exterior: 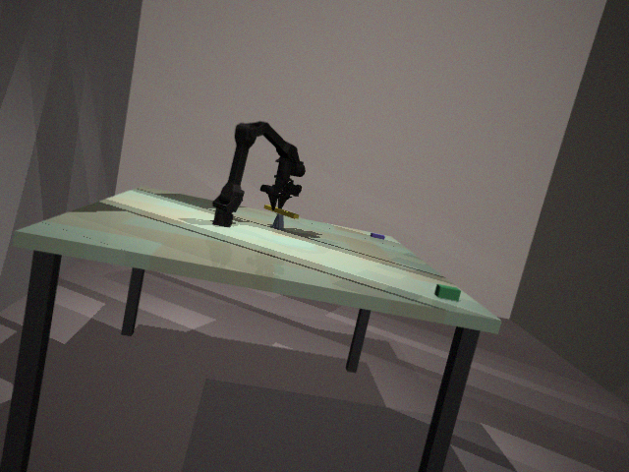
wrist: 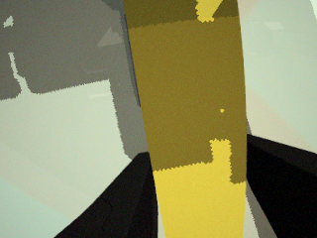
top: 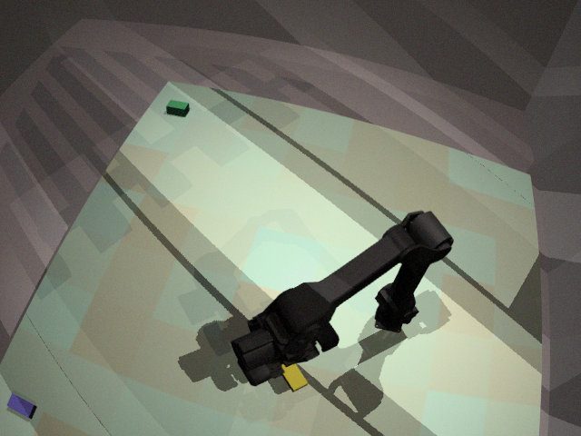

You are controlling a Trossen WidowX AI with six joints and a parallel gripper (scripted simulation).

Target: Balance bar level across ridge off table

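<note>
Right now my gripper tip is 2 cm short of the yellow bar and 2 cm to the left of it. The rest, counted from my gripper tip: green block (54 cm ahead, 70 cm to the right, 5 cm below); purple block (54 cm ahead, 30 cm to the left, 6 cm below).
</note>
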